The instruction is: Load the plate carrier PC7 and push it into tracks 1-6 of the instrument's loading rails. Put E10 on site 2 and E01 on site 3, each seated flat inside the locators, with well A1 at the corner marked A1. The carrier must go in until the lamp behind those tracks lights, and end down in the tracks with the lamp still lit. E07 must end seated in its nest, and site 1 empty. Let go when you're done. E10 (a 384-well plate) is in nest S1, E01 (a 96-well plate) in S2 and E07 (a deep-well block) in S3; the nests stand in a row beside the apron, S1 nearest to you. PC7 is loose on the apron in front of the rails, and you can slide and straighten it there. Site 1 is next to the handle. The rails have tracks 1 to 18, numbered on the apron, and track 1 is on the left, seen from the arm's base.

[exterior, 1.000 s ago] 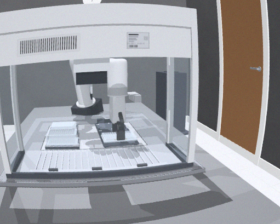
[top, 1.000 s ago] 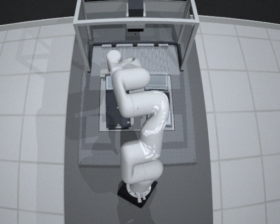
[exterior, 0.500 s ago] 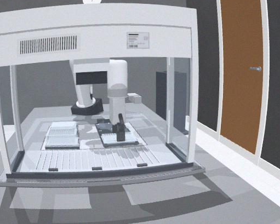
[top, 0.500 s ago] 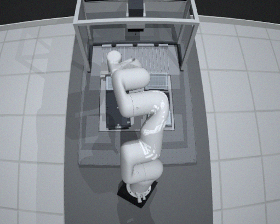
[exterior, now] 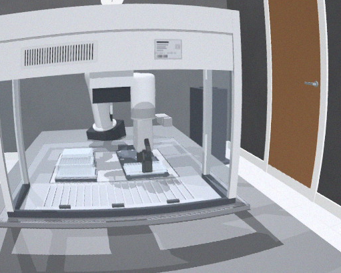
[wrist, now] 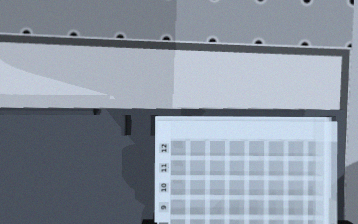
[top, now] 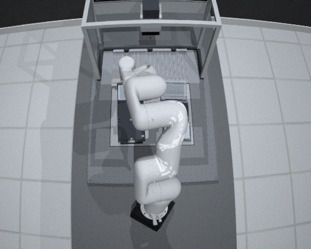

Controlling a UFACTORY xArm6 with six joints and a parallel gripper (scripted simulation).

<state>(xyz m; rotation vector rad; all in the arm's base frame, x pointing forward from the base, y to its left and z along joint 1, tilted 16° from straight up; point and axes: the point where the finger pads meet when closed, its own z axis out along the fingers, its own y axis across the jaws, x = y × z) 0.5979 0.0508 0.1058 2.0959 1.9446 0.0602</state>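
Right now my hand is 25 cm past the nest S1, 20 cm to the left of it and 2 cm above it. Also, from my hand: dark plate carrier PC7 (11 cm behind, 1 cm to the left, 1 cm below); dark nest S2 (14 cm behind, 22 cm to the right, 2 cm below); deep-well block E07 (3 cm behind, 23 cm to the right).
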